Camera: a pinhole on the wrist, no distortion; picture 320 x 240 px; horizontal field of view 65.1 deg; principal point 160.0 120.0 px. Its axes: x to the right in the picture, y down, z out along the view. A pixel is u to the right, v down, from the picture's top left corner.
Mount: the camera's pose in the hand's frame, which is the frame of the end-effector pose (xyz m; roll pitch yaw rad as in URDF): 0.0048 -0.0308 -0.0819 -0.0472 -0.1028 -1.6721
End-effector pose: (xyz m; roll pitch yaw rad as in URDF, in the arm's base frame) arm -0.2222 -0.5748 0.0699 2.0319 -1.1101 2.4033
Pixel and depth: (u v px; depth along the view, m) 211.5 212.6 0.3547
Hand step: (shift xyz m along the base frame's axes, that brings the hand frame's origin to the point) -0.0384 0.3146 0.0460
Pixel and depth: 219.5 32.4 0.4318
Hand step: 0.0890 0.3160 -0.2188
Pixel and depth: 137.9 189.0 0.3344
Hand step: 0.0548 0.2571 0.0664
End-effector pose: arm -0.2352 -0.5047 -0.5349 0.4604 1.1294 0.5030
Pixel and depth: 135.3 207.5 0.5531
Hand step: 0.5015 0.1039 -0.0273
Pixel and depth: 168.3 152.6 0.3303
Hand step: 0.2523 0.0000 0.0322
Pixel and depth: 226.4 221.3 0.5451
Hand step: 0.5303 -0.0909 -0.0670
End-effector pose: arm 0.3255 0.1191 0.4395 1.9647 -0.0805 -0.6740
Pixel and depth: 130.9 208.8 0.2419
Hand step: -0.0041 -0.1815 -0.0389
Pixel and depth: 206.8 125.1 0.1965
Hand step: -0.0374 -0.0845 -0.0880
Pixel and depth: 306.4 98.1 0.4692
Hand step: -0.1823 -0.2203 -0.3934
